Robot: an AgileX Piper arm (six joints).
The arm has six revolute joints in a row. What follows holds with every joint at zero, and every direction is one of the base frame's.
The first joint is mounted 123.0 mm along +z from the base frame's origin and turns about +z.
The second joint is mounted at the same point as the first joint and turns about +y.
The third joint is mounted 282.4 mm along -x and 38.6 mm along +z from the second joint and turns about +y.
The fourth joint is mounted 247.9 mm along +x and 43.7 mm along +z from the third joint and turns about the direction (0.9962, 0, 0.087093).
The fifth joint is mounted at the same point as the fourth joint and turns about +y.
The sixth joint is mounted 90.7 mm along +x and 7.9 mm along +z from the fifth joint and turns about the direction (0.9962, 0, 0.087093).
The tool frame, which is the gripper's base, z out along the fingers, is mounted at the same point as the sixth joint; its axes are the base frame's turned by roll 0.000, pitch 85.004 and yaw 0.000 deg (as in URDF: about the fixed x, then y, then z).
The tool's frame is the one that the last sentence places.
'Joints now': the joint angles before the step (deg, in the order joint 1, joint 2, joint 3, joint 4, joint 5, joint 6). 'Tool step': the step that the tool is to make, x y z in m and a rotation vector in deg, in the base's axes. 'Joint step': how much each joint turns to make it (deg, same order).
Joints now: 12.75, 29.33, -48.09, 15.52, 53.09, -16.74
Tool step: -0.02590, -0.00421, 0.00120, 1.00, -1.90, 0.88
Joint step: -0.01, -5.35, -0.01, 0.63, 3.32, 0.46
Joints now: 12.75, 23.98, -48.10, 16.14, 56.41, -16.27
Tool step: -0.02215, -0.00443, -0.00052, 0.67, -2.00, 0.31
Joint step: 0.00, -4.69, -0.06, -0.03, 2.59, 0.70
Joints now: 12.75, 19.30, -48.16, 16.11, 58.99, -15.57
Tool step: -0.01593, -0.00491, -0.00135, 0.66, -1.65, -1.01
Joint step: 0.01, -3.58, -0.07, -1.21, 1.56, 1.69
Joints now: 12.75, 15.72, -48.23, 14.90, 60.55, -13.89
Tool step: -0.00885, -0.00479, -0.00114, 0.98, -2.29, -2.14
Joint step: -0.09, -2.61, 0.35, -1.94, -0.64, 2.05
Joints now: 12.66, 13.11, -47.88, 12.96, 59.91, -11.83
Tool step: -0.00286, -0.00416, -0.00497, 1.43, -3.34, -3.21
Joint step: -0.64, -2.63, 2.03, -2.22, -3.40, 2.05
